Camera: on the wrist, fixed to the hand. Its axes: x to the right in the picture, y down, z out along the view.
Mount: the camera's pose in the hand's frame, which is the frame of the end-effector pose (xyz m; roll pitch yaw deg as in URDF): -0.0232 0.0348 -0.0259 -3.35 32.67 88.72
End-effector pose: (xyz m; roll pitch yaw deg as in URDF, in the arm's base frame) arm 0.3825 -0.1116 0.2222 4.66 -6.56 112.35
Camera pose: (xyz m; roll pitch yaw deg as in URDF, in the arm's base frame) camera 0.3562 -0.1445 0.1967 -10.64 27.67 -162.33
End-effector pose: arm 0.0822 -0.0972 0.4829 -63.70 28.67 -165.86
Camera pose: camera 0.1199 -0.0797 0.4566 99.22 61.74 27.71
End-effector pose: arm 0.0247 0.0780 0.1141 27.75 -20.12 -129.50
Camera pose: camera 0.0702 0.0658 0.0998 -22.93 4.25 -42.21
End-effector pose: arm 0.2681 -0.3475 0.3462 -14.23 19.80 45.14
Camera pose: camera 0.2253 -0.3518 0.3224 24.22 43.89 153.72
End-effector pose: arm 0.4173 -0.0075 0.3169 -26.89 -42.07 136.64
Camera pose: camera 0.3976 -0.0155 0.2725 -63.79 38.85 177.21
